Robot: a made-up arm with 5 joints. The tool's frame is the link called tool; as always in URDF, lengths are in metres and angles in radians. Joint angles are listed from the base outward. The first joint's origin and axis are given. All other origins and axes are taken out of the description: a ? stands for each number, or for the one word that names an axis. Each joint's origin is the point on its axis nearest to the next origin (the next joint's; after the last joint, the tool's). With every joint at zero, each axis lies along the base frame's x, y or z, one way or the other. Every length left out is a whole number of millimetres.
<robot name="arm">
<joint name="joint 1" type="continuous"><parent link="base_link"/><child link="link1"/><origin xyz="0 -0.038 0.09"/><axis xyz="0 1 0"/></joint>
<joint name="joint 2" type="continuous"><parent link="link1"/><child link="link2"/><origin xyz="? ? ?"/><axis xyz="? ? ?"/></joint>
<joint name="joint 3" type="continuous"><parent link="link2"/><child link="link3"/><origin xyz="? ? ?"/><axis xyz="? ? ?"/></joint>
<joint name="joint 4" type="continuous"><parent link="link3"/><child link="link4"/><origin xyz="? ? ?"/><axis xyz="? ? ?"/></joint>
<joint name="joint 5" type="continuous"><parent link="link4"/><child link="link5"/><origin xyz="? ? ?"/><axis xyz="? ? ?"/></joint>
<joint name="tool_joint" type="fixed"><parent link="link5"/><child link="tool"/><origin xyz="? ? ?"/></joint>
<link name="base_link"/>
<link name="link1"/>
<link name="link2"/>
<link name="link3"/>
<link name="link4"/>
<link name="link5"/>
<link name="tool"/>
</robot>
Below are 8 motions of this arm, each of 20 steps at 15 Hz.
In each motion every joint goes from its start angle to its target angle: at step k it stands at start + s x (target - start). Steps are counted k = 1, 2, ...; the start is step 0. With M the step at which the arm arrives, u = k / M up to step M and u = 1 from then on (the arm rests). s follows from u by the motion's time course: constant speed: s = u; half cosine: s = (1 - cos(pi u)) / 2; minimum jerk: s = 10 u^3 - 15 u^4 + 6 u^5.
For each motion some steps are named. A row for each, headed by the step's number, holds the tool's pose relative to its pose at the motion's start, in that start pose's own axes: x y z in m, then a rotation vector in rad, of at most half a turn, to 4 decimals.
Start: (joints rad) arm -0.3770 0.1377 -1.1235 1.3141 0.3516
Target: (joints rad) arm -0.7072 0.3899 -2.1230 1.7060 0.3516
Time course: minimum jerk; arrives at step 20
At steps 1, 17, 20:
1: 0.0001 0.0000 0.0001 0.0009 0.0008 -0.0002
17: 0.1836 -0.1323 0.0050 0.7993 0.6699 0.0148
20: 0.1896 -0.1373 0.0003 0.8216 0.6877 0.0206

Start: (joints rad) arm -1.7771 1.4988 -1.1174 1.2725 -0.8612
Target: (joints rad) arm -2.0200 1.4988 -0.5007 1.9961 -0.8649
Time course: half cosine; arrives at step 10
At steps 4, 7, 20:
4: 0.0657 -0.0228 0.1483 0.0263 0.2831 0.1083
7: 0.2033 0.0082 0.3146 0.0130 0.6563 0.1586
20: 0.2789 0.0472 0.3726 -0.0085 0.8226 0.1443

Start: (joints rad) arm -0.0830 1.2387 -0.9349 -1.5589 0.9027
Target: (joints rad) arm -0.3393 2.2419 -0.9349 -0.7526 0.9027
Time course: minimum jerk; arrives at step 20
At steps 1, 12, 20:
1: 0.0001 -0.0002 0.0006 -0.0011 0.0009 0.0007
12: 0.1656 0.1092 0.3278 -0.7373 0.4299 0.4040
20: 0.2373 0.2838 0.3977 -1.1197 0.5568 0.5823

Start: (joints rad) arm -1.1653 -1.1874 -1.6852 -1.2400 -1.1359
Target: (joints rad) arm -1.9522 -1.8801 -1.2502 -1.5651 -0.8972
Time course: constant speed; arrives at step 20
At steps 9, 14, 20:
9: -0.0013 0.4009 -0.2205 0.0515 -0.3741 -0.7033
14: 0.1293 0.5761 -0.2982 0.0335 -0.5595 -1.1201
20: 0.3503 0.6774 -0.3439 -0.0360 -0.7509 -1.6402

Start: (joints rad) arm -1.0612 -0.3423 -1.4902 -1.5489 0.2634
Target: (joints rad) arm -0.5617 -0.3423 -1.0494 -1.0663 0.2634
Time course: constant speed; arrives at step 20
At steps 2, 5, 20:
2: 0.0332 -0.0016 0.0253 0.0264 0.0624 0.0517
5: 0.0866 -0.0037 0.0633 0.0604 0.1585 0.1325
20: 0.4243 0.0281 0.2270 0.1259 0.6706 0.5856

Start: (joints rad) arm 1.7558 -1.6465 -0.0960 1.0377 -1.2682
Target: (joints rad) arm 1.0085 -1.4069 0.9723 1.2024 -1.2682
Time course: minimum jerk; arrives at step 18
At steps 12, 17, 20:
12: 0.1512 0.0641 -0.0642 -0.4951 0.6832 0.2565
17: 0.2218 0.1032 -0.1176 -0.6247 0.8848 0.2504
20: 0.2223 0.1035 -0.1181 -0.6257 0.8863 0.2503

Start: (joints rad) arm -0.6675 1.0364 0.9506 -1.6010 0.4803
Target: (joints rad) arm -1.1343 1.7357 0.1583 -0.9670 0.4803
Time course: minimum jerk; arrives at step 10
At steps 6, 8, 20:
6: 0.0563 0.0093 0.2291 -0.7118 0.2454 -0.2016
8: 0.1060 0.0800 0.2715 -0.9708 0.3466 -0.3228
20: 0.1199 0.0988 0.2756 -1.0274 0.3690 -0.3530

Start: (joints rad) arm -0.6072 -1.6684 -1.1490 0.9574 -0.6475
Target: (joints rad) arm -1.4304 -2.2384 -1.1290 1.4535 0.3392
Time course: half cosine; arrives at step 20
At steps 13, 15, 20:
13: -0.0211 -0.4844 -0.3762 0.3221 -0.1832 0.1262
15: 0.0229 -0.5625 -0.4351 0.3536 -0.1940 0.1593
20: 0.0890 -0.6449 -0.4976 0.3787 -0.2059 0.1987

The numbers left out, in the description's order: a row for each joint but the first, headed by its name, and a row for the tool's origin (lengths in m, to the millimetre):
joint 2: xyz -0.359 0 -0.032, axis 0 1 0
joint 3: xyz -0.179 0 0.126, axis 0 0 1
joint 4: xyz 0.191 -0.071 0, axis 0 1 0
joint 5: xyz -0.266 0 -0.004, axis 0 0 -1
tool: xyz -0.29 -0.114 0

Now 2 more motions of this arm.
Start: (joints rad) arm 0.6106 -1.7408 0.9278 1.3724 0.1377
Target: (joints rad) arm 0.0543 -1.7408 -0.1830 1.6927 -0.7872
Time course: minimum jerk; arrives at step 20
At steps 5, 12, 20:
5: -0.0044 0.0090 -0.0365 0.1050 0.0054 0.0315
12: 0.0380 0.0788 -0.3774 0.6926 -0.2510 0.3352
20: 0.1532 0.1690 -0.6150 0.9346 -0.5900 0.5796

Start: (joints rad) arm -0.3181 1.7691 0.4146 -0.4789 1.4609
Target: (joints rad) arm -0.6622 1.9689 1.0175 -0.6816 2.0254
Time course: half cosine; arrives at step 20
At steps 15, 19, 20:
15: 0.0600 0.1231 -0.0381 0.2345 0.2411 -0.0005
19: 0.0676 0.1434 -0.0352 0.2552 0.2931 0.0007
20: 0.0679 0.1443 -0.0350 0.2560 0.2954 0.0008

